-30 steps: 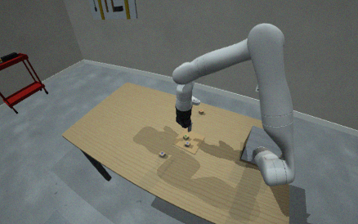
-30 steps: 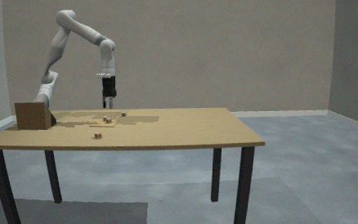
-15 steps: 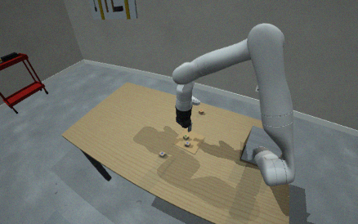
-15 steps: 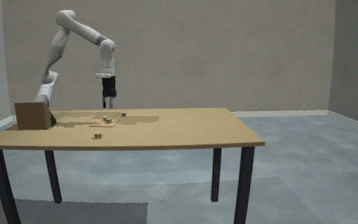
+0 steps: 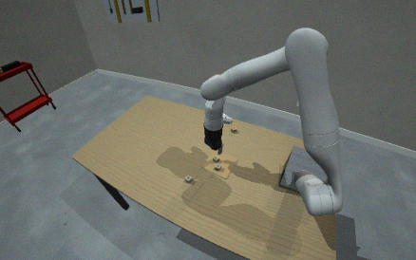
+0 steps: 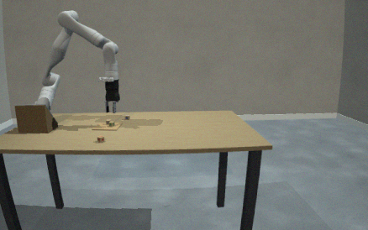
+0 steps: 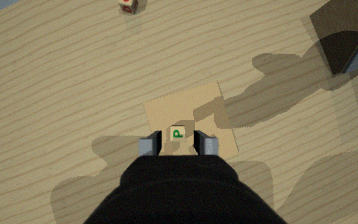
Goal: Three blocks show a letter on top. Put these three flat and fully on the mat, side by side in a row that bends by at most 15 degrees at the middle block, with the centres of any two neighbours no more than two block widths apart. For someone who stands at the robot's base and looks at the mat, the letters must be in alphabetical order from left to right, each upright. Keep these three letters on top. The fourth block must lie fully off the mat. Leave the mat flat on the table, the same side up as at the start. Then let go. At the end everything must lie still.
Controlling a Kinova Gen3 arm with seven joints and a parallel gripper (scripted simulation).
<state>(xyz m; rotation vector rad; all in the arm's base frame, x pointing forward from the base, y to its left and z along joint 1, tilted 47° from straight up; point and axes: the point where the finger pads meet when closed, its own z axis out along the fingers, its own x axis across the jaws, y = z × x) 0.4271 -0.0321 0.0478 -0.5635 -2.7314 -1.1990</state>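
Right now my hand is 80 mm above the green P block. Also, from my hand: blue K block: 80 mm below, 40 mm to the left, 30 mm behind; tan mat: 100 mm below, 30 mm behind; blue R block: 160 mm to the left, 90 mm below, 70 mm ahead.
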